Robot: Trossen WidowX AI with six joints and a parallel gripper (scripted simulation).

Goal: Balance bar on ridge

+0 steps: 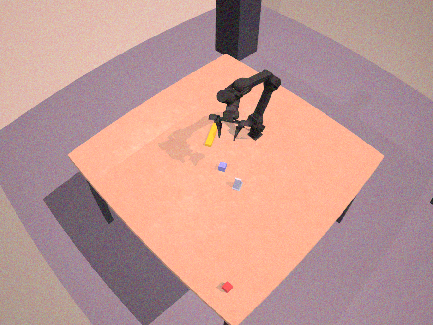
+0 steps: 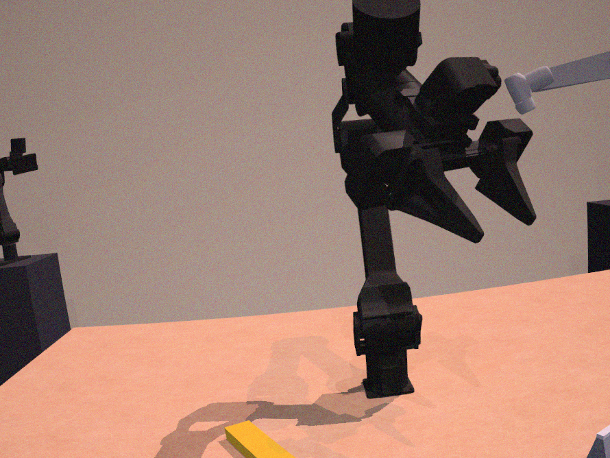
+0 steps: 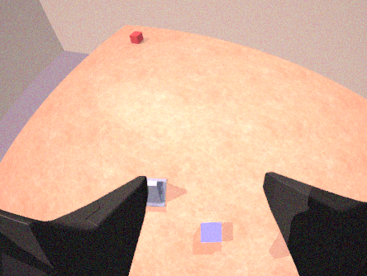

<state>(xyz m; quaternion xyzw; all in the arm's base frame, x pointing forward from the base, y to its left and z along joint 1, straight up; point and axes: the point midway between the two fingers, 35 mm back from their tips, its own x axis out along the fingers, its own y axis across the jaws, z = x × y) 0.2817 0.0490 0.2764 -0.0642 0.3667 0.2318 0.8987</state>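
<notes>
My gripper tip is now 24 cm above the yellow bar, 22 cm to the left of it and 13 cm past it. From my gripper tip the other things lie so: small red cube (44 cm to the left, 44 cm ahead, 24 cm below); purple cube (24 cm below, 2 cm to the right, 1 cm behind).
</notes>
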